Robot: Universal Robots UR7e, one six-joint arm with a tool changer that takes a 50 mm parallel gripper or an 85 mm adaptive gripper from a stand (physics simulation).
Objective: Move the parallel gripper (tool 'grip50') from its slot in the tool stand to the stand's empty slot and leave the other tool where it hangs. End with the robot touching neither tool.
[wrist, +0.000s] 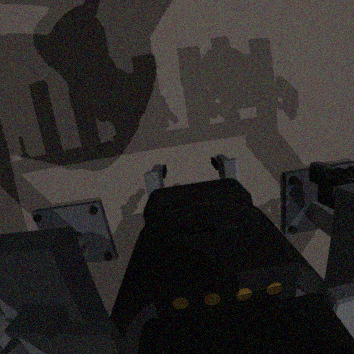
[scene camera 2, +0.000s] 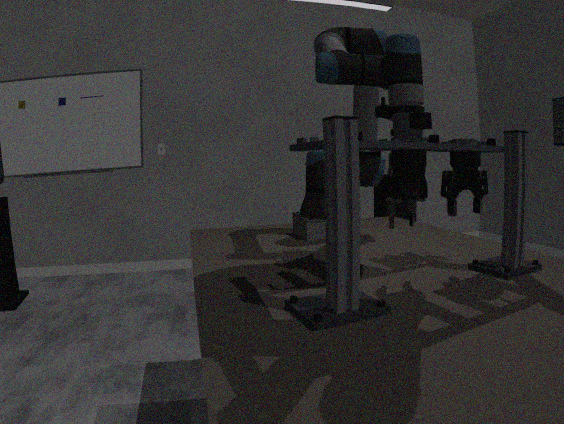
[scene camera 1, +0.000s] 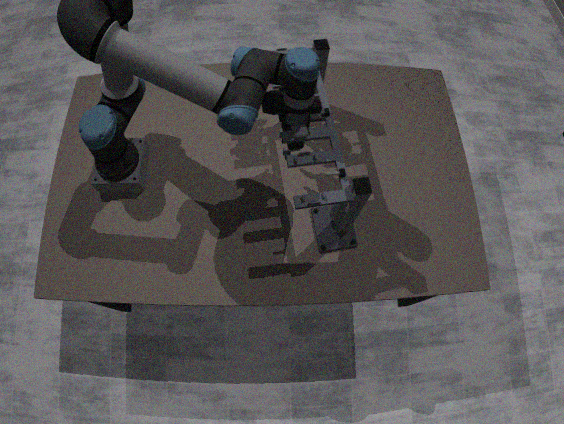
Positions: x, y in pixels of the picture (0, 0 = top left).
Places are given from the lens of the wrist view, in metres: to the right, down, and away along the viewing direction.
parallel gripper point(wrist: 204, 247): 0.01, 0.01, 0.04
tool stand point(wrist: 53, 284): -0.03, 0.03, 0.05
